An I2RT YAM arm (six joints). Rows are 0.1 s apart.
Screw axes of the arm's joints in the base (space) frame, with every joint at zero. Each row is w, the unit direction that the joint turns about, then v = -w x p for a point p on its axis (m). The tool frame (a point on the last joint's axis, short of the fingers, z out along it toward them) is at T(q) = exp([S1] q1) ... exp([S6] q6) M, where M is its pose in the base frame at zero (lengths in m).
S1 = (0, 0, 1, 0, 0, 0)
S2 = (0, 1, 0, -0.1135, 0, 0.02)
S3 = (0, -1, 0, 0.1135, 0, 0.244)
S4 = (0, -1, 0, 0.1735, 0, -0.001)
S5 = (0, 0, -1, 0, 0.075, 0)
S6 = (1, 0, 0, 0, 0.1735, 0)
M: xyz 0.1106 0 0.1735 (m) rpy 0 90 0 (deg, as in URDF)
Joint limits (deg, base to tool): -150..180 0..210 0..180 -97..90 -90..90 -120..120
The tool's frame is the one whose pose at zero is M.
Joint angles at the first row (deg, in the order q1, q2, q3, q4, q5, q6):
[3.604 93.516 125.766 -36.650 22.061 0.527]
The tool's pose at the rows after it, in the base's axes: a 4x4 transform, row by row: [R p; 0 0 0 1], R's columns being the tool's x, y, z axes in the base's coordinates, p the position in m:
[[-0.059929 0.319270 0.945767 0.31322], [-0.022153 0.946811 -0.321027 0.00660], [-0.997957 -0.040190 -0.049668 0.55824], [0 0 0 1]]
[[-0.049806 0.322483 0.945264 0.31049], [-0.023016 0.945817 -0.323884 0.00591], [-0.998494 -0.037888 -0.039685 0.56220], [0 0 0 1]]
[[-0.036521 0.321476 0.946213 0.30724], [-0.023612 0.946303 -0.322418 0.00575], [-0.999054 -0.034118 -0.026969 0.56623], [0 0 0 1]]
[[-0.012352 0.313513 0.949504 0.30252], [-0.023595 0.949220 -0.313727 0.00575], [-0.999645 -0.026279 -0.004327 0.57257], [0 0 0 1]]
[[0.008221 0.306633 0.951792 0.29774], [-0.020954 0.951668 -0.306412 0.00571], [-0.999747 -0.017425 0.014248 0.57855], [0 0 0 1]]
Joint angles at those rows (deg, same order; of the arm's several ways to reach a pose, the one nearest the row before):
[3.690 93.690 127.787 -37.177 22.410 -1.131]
[3.605 93.778 128.843 -37.527 22.499 -1.230]
[3.604 93.694 129.641 -37.619 22.411 -1.318]
[3.603 93.603 130.865 -37.529 21.887 -1.406]
[3.604 93.604 132.275 -37.794 21.447 -1.319]

